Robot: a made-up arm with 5 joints.
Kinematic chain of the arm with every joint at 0, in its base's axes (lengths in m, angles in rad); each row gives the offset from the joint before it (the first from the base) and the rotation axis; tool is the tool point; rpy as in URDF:
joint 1: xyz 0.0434 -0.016 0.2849 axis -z
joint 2: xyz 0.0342 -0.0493 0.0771 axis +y
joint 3: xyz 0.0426 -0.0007 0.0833 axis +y
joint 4: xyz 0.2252 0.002 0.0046 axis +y
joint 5: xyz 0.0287 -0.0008 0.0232 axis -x
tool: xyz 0.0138 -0.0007 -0.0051 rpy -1.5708 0 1.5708
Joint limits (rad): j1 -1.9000..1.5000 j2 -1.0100..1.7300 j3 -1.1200..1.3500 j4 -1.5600..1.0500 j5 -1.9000..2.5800
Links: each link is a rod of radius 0.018 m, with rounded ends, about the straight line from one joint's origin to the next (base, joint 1, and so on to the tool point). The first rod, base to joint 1, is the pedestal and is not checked.
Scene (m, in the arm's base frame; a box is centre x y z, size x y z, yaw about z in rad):
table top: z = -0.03
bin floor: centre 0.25 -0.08 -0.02 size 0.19 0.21 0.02 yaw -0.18
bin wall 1: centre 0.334 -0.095 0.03 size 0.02 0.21 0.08 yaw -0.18
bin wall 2: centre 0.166 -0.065 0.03 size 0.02 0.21 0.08 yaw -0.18
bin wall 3: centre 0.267 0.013 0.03 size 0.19 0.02 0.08 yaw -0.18
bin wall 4: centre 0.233 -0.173 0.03 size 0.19 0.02 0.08 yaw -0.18
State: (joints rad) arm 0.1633 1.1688 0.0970 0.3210 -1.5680
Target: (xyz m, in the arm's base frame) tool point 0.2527 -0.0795 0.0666
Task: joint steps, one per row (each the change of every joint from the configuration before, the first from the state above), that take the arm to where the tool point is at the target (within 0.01 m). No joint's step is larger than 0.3 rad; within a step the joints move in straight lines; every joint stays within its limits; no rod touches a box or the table.
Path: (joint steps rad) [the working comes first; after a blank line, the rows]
Joints at the target: 0.0935 1.5350 -0.2755 0.3269 -1.5976
Straight joint move there: clear.

1: -0.0349 0.1831 -0.1863 0.0029 -0.0148
2: -0.0349 0.1831 -0.1862 0.0030 -0.0148

